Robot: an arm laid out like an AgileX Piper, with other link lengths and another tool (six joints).
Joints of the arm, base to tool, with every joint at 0 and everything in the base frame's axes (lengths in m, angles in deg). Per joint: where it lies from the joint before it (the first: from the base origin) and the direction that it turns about. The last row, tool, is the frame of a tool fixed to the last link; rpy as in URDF.
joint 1: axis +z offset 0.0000 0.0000 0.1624
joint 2: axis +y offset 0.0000 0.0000 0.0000
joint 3: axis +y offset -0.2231 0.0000 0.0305
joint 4: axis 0.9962 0 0.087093 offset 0.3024 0.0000 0.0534
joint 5: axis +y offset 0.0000 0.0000 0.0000
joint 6: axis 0.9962 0 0.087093 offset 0.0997 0.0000 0.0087
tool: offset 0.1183 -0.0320 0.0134 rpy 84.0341 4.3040 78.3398
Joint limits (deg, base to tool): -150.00..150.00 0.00..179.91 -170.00..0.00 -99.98..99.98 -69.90..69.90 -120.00..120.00
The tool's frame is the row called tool.
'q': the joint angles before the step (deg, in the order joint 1, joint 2, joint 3, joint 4, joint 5, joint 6). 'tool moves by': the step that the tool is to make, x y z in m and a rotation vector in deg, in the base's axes. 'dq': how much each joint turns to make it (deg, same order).
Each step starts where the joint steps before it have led.
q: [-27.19, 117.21, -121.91, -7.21, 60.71, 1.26]
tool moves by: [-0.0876, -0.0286, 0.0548, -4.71, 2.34, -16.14]
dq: [-2.17, -9.71, 4.23, -13.32, 8.15, 12.01]
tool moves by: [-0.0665, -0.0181, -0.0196, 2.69, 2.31, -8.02]
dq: [-5.82, -8.23, 12.68, -0.49, -0.16, 2.79]
